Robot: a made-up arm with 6 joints.
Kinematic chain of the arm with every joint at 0, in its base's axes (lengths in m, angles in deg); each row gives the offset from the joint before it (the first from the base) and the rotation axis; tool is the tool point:
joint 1: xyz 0 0 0.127 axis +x
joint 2: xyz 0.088 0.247 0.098 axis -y
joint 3: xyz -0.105 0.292 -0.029 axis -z
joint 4: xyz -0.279 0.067 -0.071 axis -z
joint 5: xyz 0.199 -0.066 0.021 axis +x
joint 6: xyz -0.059 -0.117 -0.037 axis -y
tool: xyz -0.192 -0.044 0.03
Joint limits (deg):
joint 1: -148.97..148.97
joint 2: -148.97..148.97
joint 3: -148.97..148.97
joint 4: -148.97..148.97
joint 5: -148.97..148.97
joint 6: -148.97..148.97
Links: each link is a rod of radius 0.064 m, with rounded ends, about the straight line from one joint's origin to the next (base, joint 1, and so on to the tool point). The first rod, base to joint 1, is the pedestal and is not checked.
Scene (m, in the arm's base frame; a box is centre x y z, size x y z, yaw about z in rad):
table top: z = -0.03
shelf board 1: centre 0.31 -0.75 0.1 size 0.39 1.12 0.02 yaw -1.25
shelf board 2: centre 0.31 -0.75 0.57 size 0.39 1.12 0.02 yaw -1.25
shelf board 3: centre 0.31 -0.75 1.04 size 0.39 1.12 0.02 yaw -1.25
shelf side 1: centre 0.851 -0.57 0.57 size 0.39 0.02 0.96 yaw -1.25
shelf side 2: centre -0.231 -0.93 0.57 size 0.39 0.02 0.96 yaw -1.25
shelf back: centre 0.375 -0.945 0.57 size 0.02 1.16 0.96 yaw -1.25
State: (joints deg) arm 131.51 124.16 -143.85 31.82 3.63 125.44
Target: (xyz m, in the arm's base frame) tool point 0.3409 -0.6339 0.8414
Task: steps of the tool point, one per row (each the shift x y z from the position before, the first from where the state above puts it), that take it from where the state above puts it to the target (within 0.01 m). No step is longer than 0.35 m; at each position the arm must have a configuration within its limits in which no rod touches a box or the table.
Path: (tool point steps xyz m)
1: -0.0737 0.0817 0.0403
2: -0.0445 0.1235 -0.0013
3: 0.0006 0.1485 -0.0392
4: 0.1409 0.1579 -0.2028
5: 0.1405 0.2456 0.0196
6: 0.0770 0.1528 0.2298
7: -0.0119 -0.0525 0.2953
8: -0.0839 -0.2315 0.1910
9: -0.1148 -0.2853 0.0069
10: 0.0458 -0.1266 0.0172
11: 0.0376 -0.1241 -0.0172

